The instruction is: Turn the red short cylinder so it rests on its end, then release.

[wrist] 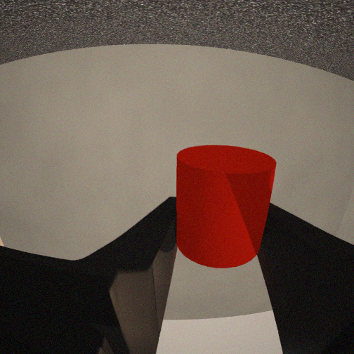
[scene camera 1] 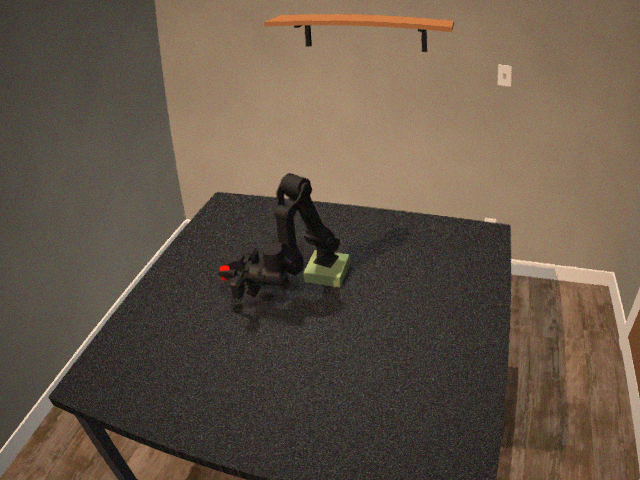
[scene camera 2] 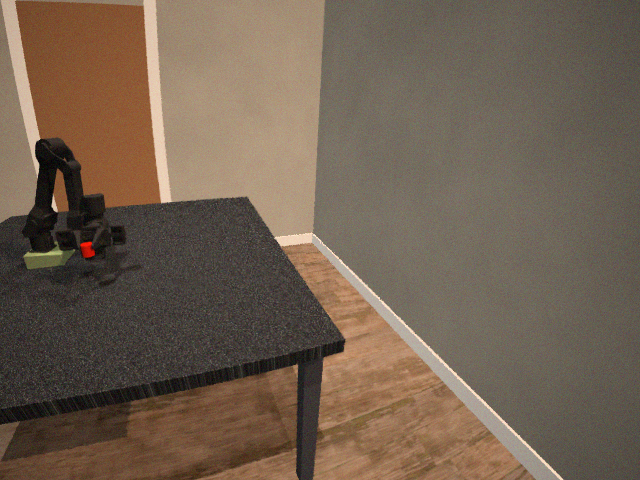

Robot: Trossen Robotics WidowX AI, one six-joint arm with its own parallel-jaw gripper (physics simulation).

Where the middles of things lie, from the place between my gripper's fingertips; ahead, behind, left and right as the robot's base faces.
Labels:
I see the red short cylinder (wrist: 223,192) 20 mm to the left of my hand and 10 mm below it.

